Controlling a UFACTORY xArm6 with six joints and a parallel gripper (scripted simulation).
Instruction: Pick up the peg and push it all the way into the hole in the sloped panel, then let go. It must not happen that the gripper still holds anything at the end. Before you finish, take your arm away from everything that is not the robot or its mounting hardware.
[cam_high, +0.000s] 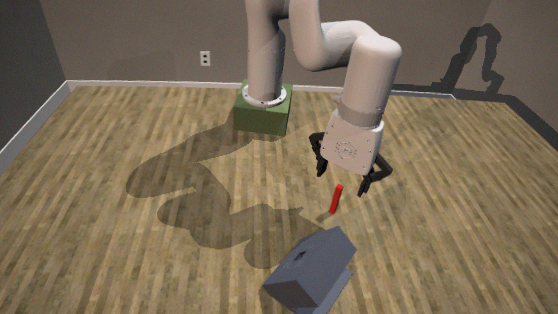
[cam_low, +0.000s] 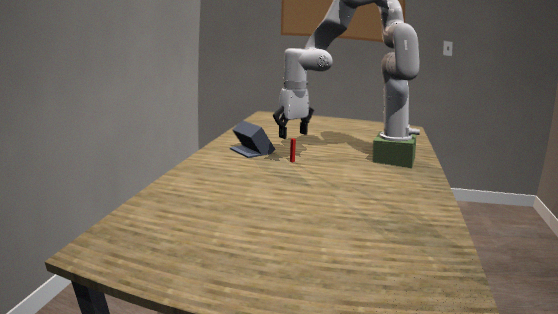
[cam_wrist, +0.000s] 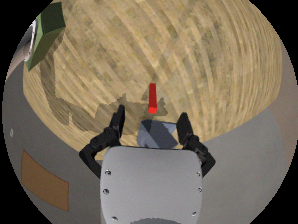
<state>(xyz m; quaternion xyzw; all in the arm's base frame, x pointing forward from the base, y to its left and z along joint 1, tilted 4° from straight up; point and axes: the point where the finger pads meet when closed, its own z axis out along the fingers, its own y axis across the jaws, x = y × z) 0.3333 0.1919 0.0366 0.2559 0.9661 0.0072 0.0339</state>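
Right now the red peg is 60 mm below my hand.
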